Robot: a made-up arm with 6 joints.
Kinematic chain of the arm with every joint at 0, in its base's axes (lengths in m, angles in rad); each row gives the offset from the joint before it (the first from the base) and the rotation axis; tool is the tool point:
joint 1: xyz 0 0 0.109 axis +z
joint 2: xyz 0 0.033 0 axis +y
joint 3: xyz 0 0 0.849 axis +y
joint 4: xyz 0 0 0.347 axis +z
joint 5: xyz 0 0 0 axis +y
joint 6: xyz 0 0 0.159 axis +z
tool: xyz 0 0 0
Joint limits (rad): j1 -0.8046..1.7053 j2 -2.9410..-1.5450 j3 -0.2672..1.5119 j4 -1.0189..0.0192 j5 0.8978..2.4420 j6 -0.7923..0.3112
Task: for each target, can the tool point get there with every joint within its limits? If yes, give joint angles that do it. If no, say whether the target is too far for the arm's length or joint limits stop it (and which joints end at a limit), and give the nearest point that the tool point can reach.
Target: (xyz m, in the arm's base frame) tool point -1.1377 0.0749 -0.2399
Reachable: yes | joints -0.0678 -2.1343 0.4768 -0.2460 1.1510 0.1999
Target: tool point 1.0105 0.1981 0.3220
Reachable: no: joint limits stop it (at a limit: joint 1, joint 2, joint 3) | nearest point 0.1870 -0.7382 0.4602 | short by 1.255 m
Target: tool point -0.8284 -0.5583 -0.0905
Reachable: yes | joints 0.5299 -2.1651 1.0430 -0.6698 1.3351 -0.5686
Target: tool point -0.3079 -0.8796 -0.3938
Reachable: yes | joints 1.1573 -2.3848 0.7985 -0.7170 1.5865 -0.6845
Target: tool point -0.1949 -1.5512 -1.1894
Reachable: no: too far | nearest point -0.1259 -1.0019 -0.7296 | short by 0.720 m
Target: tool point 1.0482 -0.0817 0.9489
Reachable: no: joint limits stop it (at a limit: joint 1, joint 2, joint 3) | nearest point 0.1985 -0.7638 0.5343 | short by 1.166 m
